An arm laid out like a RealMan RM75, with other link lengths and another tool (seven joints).
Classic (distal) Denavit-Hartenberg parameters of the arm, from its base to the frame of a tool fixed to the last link. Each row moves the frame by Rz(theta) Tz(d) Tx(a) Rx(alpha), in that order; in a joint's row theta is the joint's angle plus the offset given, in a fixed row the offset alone. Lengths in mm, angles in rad.
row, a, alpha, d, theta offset
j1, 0, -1.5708, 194.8, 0
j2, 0, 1.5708, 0, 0
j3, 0, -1.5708, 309.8, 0
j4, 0, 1.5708, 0, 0
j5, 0, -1.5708, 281.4, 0
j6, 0, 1.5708, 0, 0
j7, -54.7, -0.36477, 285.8, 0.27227
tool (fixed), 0, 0, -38.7, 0
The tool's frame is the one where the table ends.
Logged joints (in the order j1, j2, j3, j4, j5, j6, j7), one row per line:
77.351, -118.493, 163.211, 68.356, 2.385, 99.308, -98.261
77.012, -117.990, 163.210, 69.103, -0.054, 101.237, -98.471
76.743, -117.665, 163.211, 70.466, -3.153, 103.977, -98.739
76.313, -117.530, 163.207, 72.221, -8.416, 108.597, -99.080
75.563, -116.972, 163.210, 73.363, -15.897, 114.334, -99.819
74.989, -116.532, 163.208, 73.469, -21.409, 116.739, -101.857
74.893, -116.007, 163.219, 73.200, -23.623, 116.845, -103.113
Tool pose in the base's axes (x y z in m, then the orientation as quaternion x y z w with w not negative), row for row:
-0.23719, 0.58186, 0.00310, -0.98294, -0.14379, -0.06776, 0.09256
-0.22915, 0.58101, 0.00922, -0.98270, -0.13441, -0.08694, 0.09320
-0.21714, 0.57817, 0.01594, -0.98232, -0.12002, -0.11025, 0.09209
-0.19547, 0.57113, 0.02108, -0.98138, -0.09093, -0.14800, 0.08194
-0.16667, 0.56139, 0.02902, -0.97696, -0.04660, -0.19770, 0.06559
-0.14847, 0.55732, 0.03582, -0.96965, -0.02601, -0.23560, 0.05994
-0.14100, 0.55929, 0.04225, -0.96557, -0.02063, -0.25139, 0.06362
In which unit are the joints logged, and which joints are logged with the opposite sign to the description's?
The joints are logged in degrees. Opposite sign: j1, j4.
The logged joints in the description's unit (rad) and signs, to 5 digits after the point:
-1.35003, -2.06809, 2.84857, -1.19304, 0.04163, 1.73325, -1.71498
-1.34411, -2.05931, 2.84855, -1.20607, -0.00094, 1.76692, -1.71864
-1.33942, -2.05364, 2.84857, -1.22986, -0.05503, 1.81474, -1.72332
-1.33191, -2.05129, 2.84850, -1.26049, -0.14689, 1.89538, -1.72927
-1.31882, -2.04155, 2.84855, -1.28043, -0.27745, 1.99550, -1.74217
-1.30880, -2.03387, 2.84852, -1.28228, -0.37366, 2.03748, -1.77774
-1.30713, -2.02470, 2.84871, -1.27758, -0.41230, 2.03933, -1.79966

